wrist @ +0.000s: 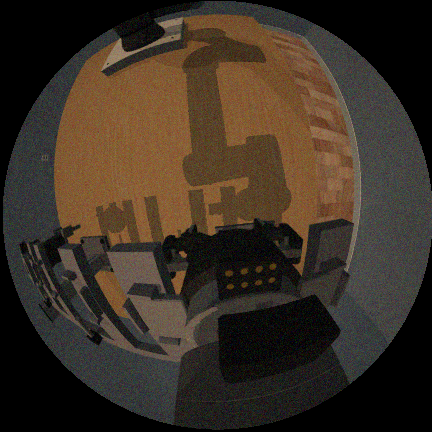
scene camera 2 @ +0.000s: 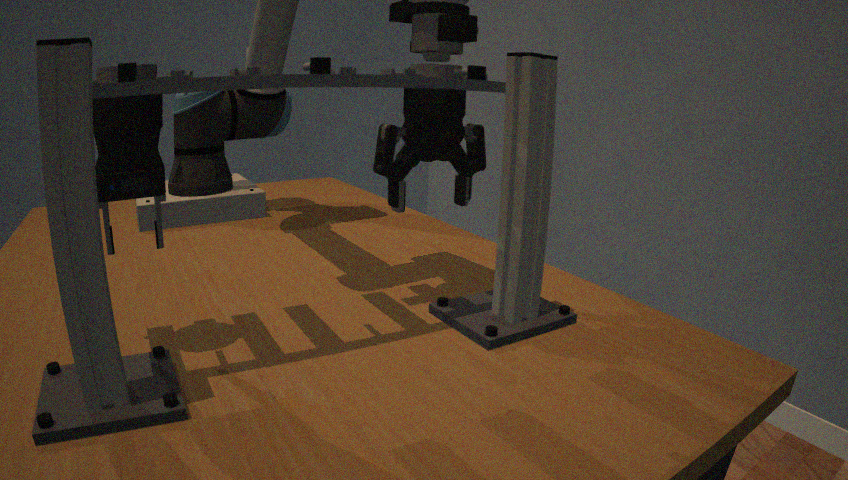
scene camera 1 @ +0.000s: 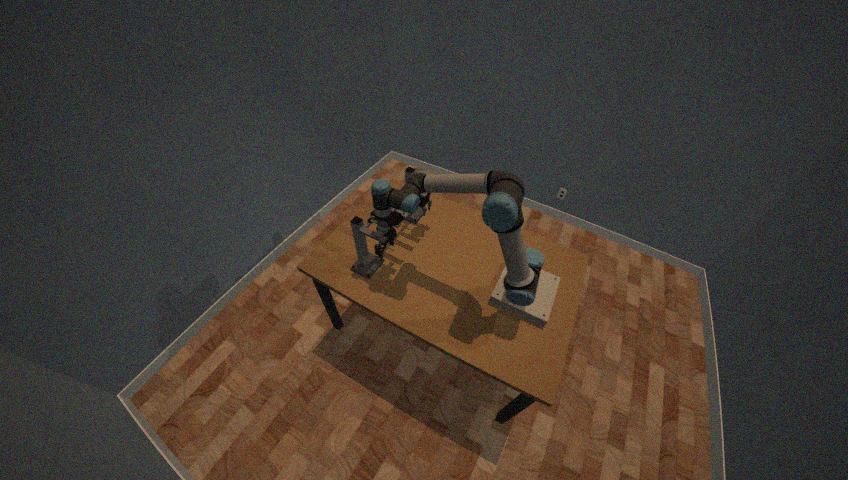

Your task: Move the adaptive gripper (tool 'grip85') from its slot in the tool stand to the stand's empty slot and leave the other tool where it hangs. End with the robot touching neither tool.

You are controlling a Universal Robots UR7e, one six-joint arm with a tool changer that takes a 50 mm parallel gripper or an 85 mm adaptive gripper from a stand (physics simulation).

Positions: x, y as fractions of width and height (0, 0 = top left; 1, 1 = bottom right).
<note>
In view: a parallel gripper (scene camera 2: 0.15, 0.27), an adaptive gripper (scene camera 2: 0.51, 0.27) and a tool stand (scene camera 1: 0.43, 0.55).
The parallel gripper shows as well in the wrist view (wrist: 0.14, 0.55). The adaptive gripper shows as well in the wrist view (wrist: 0.55, 0.63). The tool stand also shows in the wrist view (wrist: 0.33, 0.62).
</note>
